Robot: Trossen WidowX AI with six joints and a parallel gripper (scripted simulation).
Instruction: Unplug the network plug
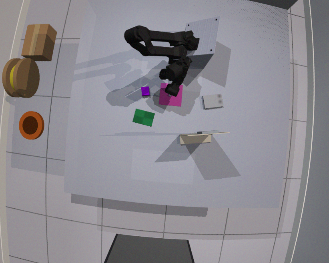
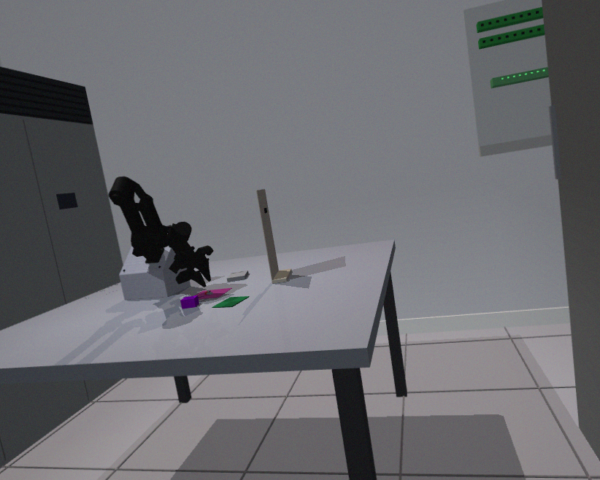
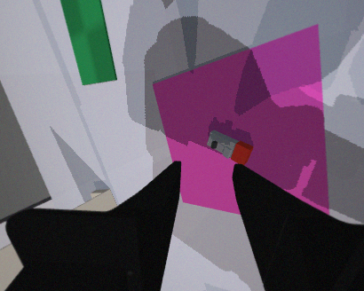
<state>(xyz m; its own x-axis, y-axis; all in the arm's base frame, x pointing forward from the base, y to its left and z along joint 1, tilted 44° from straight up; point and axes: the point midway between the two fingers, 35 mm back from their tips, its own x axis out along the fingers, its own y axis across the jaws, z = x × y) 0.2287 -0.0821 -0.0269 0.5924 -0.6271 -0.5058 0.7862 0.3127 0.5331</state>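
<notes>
The network plug lies 3 cm below my gripper tip. Round my gripper tip: magenta square 4 cm below; green patch 16 cm ahead, 11 cm to the right, 4 cm below; grey block 2 cm behind, 23 cm to the left, 3 cm below.
</notes>
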